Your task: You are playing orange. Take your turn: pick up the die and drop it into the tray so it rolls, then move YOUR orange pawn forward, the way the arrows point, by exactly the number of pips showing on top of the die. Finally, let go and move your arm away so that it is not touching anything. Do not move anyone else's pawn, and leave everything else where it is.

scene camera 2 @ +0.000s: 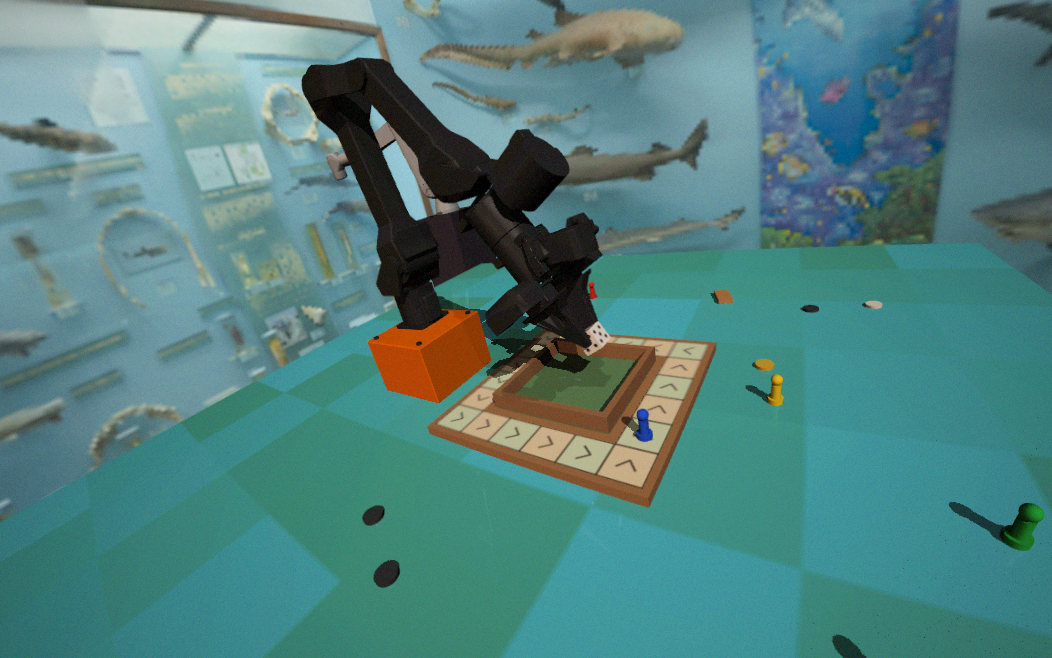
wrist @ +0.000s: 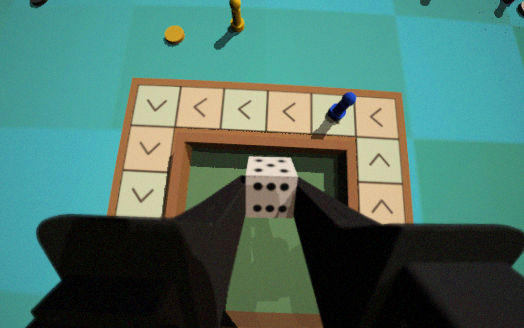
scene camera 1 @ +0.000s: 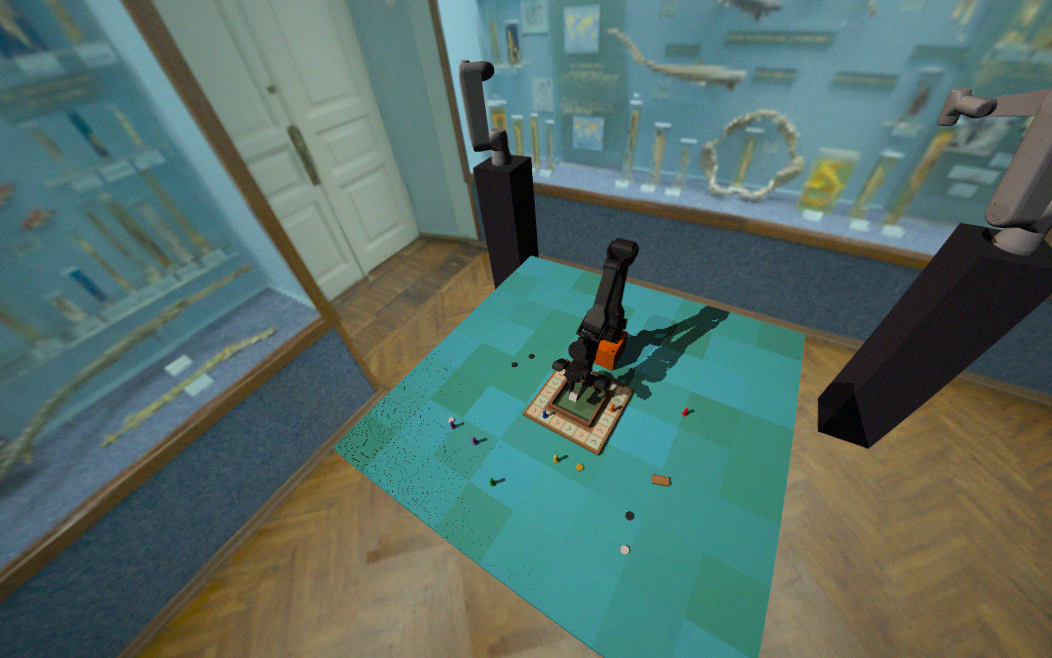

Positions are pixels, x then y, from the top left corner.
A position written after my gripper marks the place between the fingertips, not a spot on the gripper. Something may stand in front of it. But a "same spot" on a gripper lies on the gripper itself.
my gripper: scene camera 2; wrist; scene camera 1 574,396
same spot on my gripper: (scene camera 2: pixel 566 310) = (wrist: pixel 355 220)
